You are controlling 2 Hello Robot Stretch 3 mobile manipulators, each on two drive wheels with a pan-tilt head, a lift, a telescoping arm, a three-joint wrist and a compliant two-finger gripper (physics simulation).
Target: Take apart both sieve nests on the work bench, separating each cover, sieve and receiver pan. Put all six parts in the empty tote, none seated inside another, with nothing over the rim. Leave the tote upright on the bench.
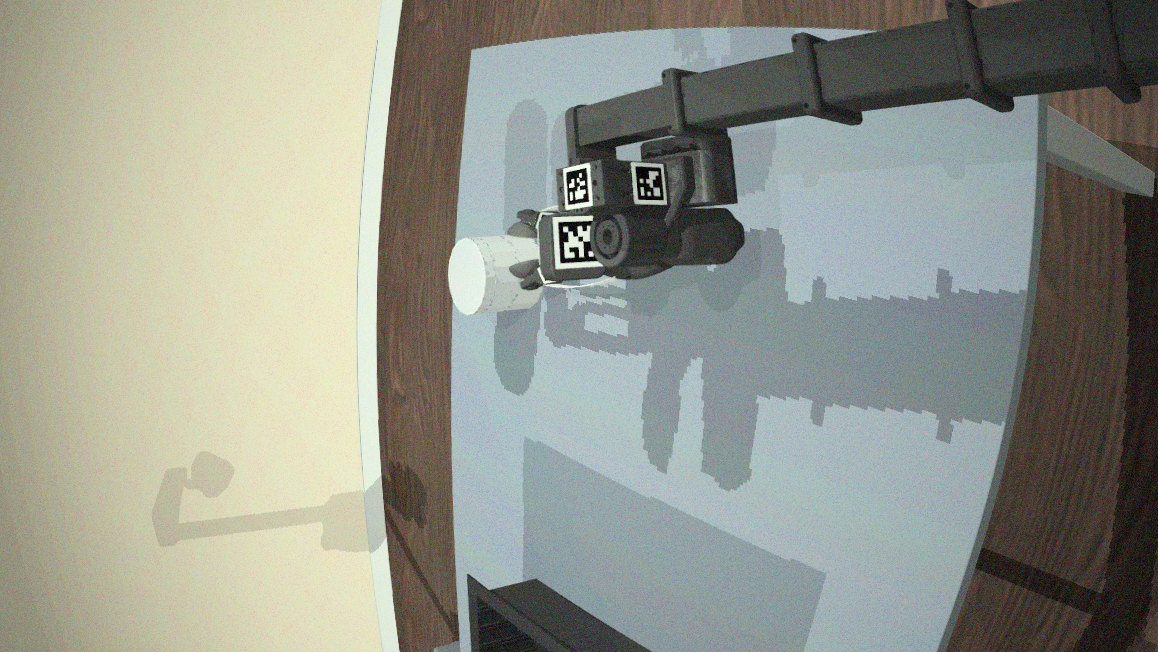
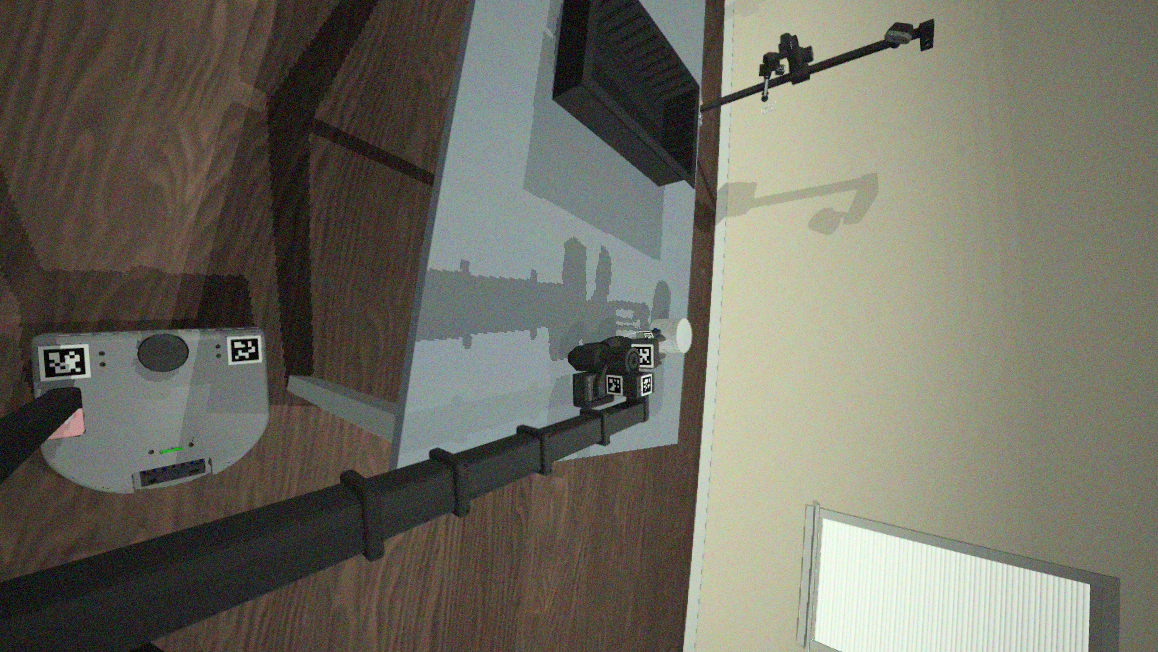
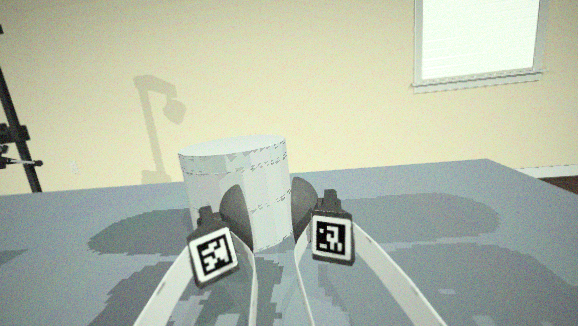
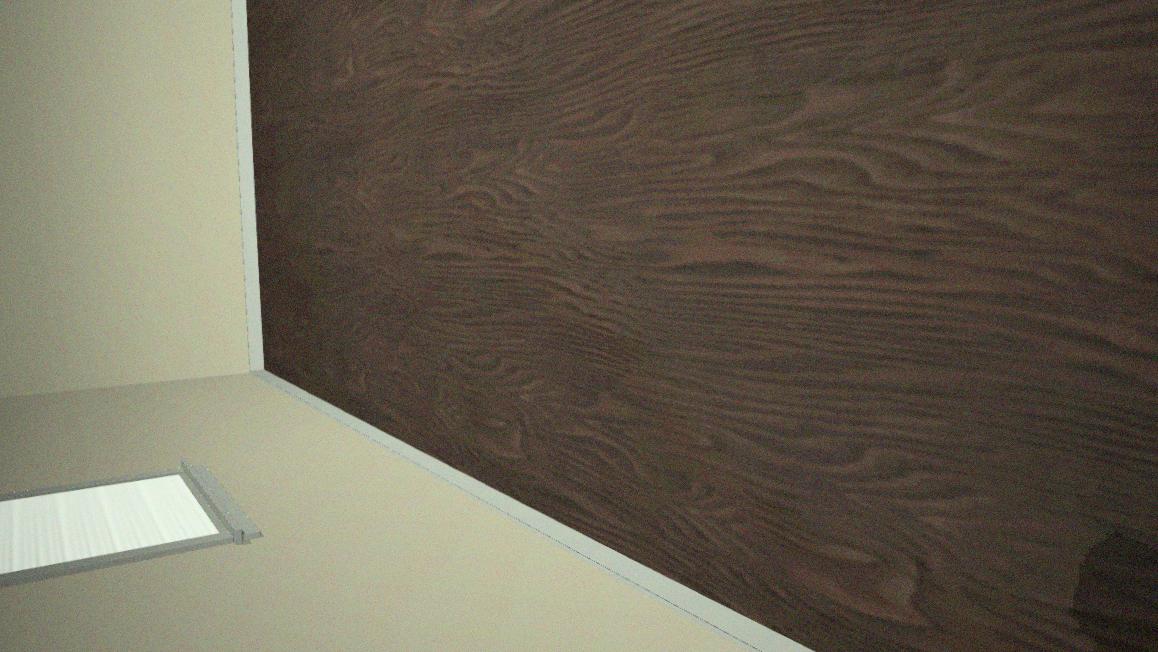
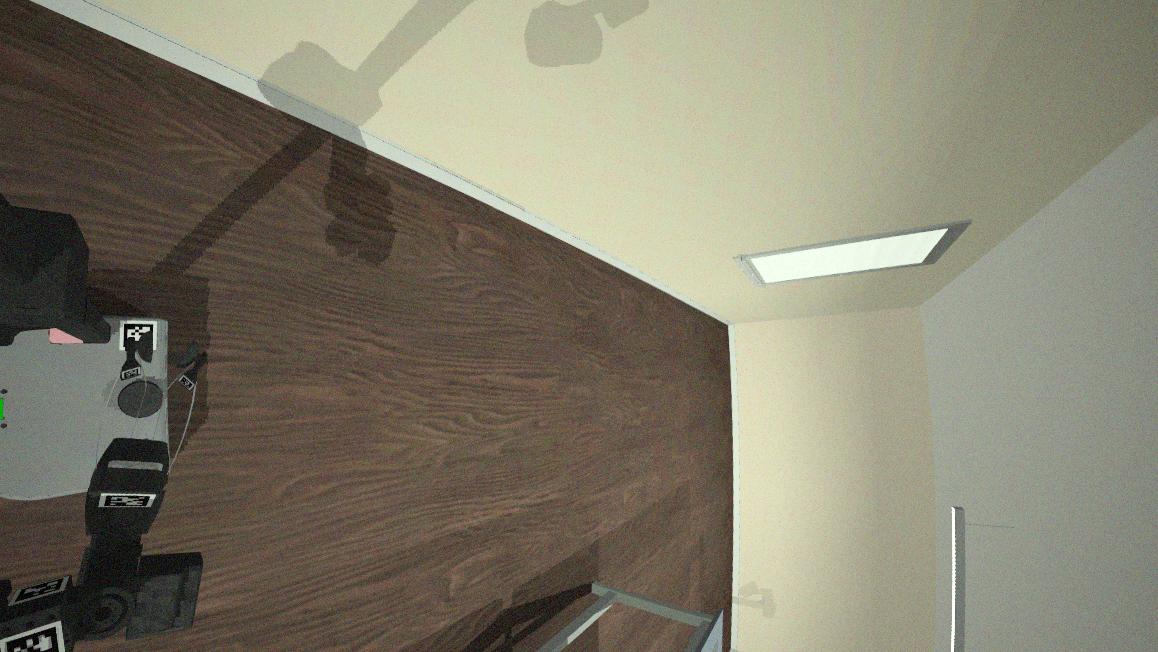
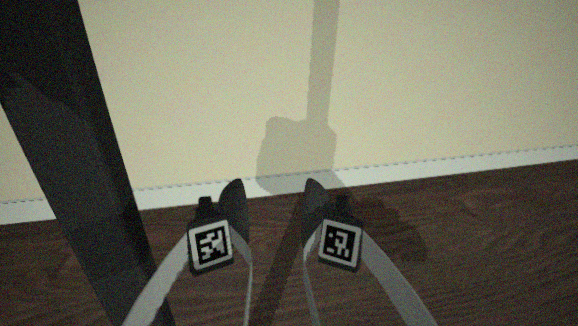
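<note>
A white cylindrical sieve nest (image 1: pixel 495 273) (image 2: pixel 679 335) (image 3: pixel 265 175) with two faint seams stands near the far edge of the work bench (image 1: pixel 907 242) (image 2: pixel 486 218) (image 3: pixel 405 187). My r1 gripper (image 1: pixel 530 249) (image 3: pixel 271 210) is low at its near side. Its fingers are a narrow gap apart, much less than the nest's width; one overlaps the nest's face, the other is at its right edge. The black tote (image 1: pixel 559 619) (image 2: pixel 607 121) is on the bench; the visible part of its inside is bare. My r2 gripper (image 5: pixel 164 356) (image 6: pixel 275 205) is open and empty. The second nest does not show.
The r1 arm (image 1: pixel 875 76) (image 2: pixel 243 534) reaches across the bench's end. The r1 base (image 2: pixel 162 413) is on the floor beside the bench. The other robot's mast (image 2: pixel 842 60) stands beyond it by the wall. A dark post (image 6: pixel 85 165) is left of the r2 gripper.
</note>
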